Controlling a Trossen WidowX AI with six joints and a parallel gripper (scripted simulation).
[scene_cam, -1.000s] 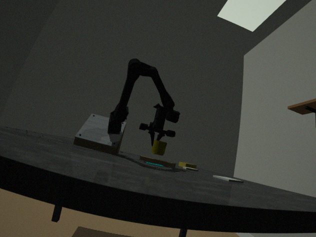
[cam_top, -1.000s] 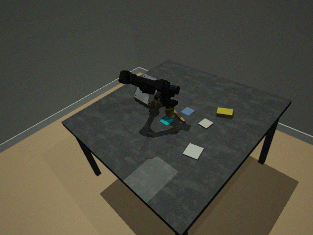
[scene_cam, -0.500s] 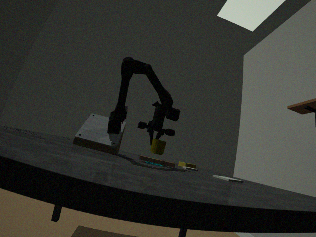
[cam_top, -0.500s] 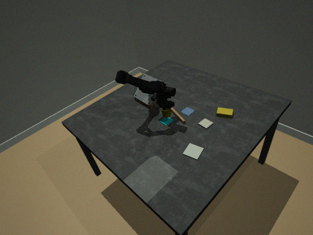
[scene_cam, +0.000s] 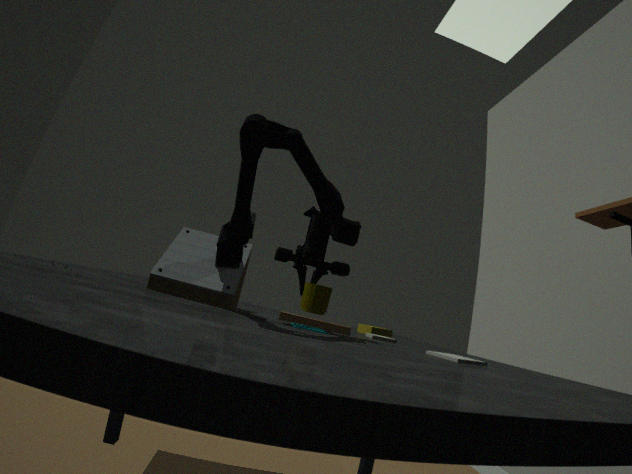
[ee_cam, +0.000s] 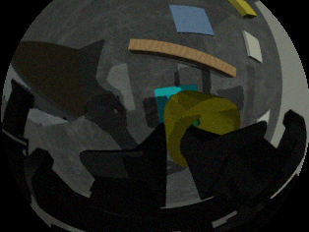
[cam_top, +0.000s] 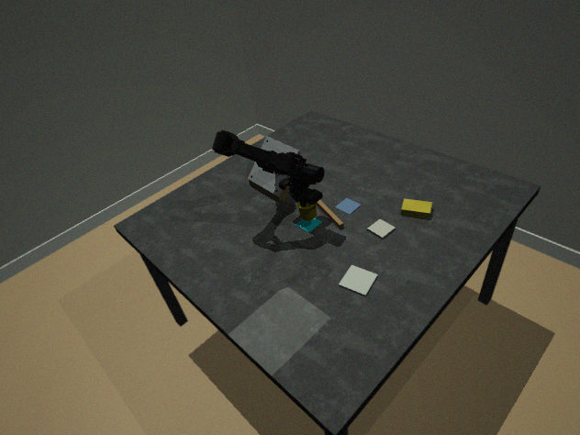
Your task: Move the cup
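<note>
Now: the cyan pad 30 mm ahead of my gripper tip, 10 mm to the right of it and 80 mm below it. Also, from my gripper tip: pale blue pad 110 mm ahead, 160 mm to the left, 80 mm below; then yellow cup 20 mm ahead; then wooden stick 70 mm ahead, 80 mm to the left, 70 mm below.
</note>
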